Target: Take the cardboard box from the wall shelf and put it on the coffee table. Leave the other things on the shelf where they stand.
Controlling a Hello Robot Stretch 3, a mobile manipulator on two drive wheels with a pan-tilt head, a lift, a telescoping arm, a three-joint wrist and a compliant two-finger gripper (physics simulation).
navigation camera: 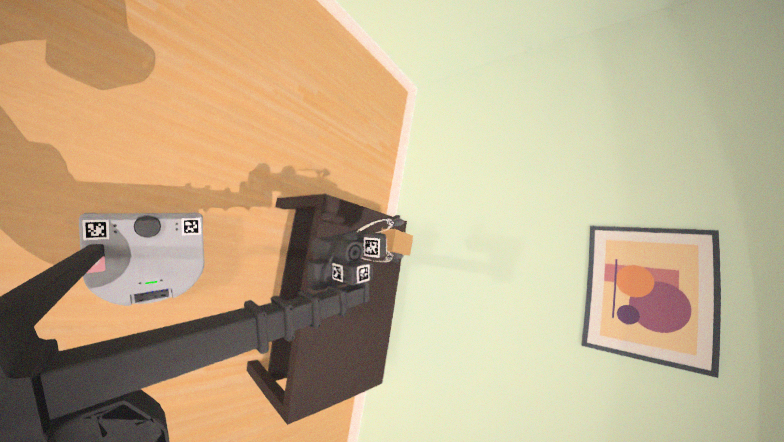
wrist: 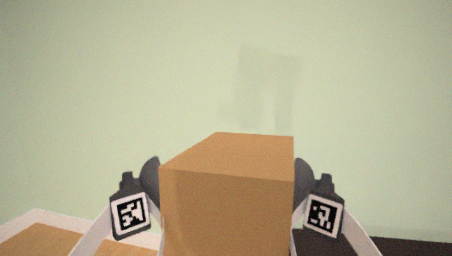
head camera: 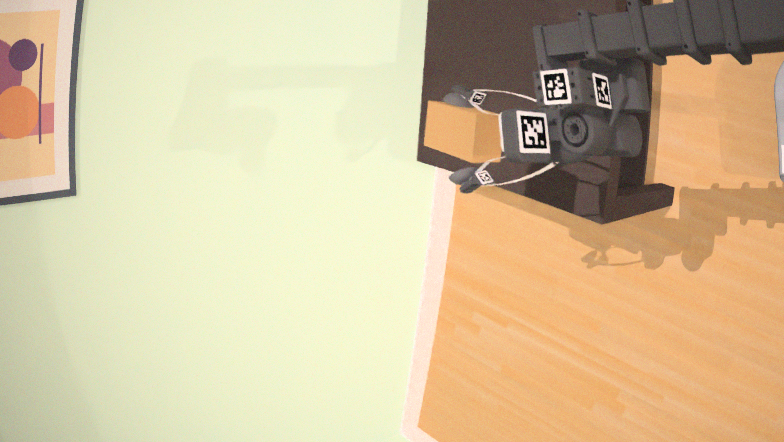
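Where they show: gripper, fingertip midpoint: (navigation camera: 401,238) (head camera: 451,138); robot's base at its link origin: (navigation camera: 147,225).
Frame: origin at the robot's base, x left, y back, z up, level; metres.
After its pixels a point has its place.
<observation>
The cardboard box (head camera: 452,130) @(y 0.033, x -0.530, z 0.834 m) (navigation camera: 399,242) @(y 0.030, x -0.518, z 0.835 m) (wrist: 227,212) @(y 0.024, x -0.492, z 0.818 m) is a plain orange-brown block. My gripper (head camera: 460,137) @(y 0.025, x -0.566, z 0.803 m) (navigation camera: 396,239) @(y 0.025, x -0.566, z 0.803 m) (wrist: 226,176) @(y 0.025, x -0.566, z 0.803 m) is shut on it, with one rounded fingertip against each side. The coffee table (head camera: 472,43) @(y 0.264, x -0.842, z 0.450 m) (navigation camera: 340,362) @(y 0.608, x -0.594, z 0.450 m) (wrist: 415,247) @(y 0.532, x -0.912, z 0.450 m) is dark brown and stands against the wall. The box is held above the table's wall-side end, near a corner; in the navigation view it overlaps the table's wall-side edge. The exact height of the box over the top cannot be told. The wall shelf does not show in these views.
The pale green wall (head camera: 247,247) @(y -0.202, x -1.459, z 0.745 m) (navigation camera: 494,164) @(y -0.352, x -1.497, z 0.802 m) (wrist: 100,75) @(y -0.559, x -1.550, z 0.886 m) is close in front of the box. A framed picture (head camera: 32,98) @(y 0.257, x -1.318, z 1.428 m) (navigation camera: 650,296) @(y 0.280, x -1.312, z 1.531 m) hangs on it. My telescoping arm (head camera: 664,32) @(y 0.098, x -0.175, z 0.920 m) (navigation camera: 159,343) @(y 0.083, x -0.005, z 0.923 m) reaches over the table. My grey base (navigation camera: 164,258) @(y 0.111, x -0.044, z 0.160 m) stands on the wooden floor (head camera: 549,340) @(y -0.566, x -0.989, z 0.000 m) (navigation camera: 247,98) @(y -0.607, x -0.372, z 0.000 m).
</observation>
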